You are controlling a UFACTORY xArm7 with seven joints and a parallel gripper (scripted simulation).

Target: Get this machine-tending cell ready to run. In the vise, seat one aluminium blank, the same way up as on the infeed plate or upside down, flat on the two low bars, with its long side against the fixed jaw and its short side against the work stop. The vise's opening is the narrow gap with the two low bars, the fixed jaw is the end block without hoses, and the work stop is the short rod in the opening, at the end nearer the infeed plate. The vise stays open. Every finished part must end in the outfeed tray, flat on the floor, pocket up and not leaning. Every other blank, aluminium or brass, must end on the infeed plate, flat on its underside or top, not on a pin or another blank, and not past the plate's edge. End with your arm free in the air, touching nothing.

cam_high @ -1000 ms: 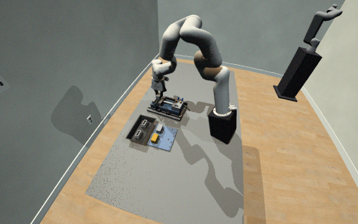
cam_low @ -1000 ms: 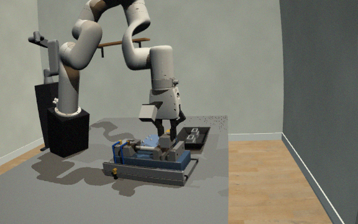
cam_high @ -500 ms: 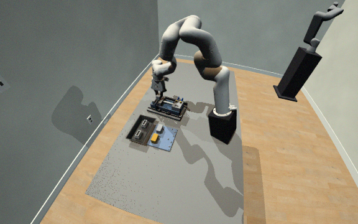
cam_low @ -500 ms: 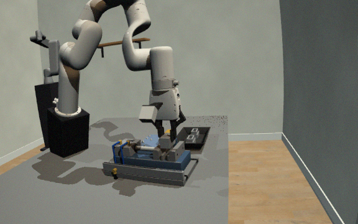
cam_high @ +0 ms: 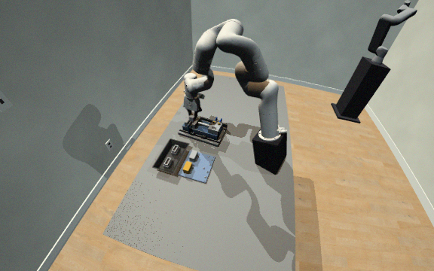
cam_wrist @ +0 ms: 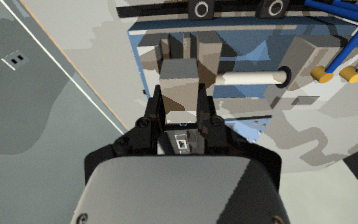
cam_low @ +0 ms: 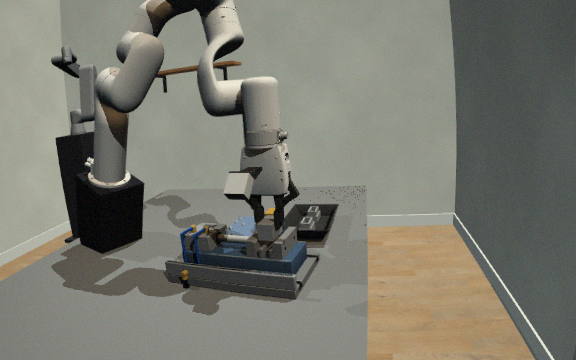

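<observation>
Right now my hand is 8 cm past the white screw rod, 2 cm to the right of it and 6 cm above it. Also, from my hand: brass blank: 8 cm behind, 34 cm to the left, 11 cm below; vise: 7 cm behind, 2 cm to the left, 9 cm below.
</observation>
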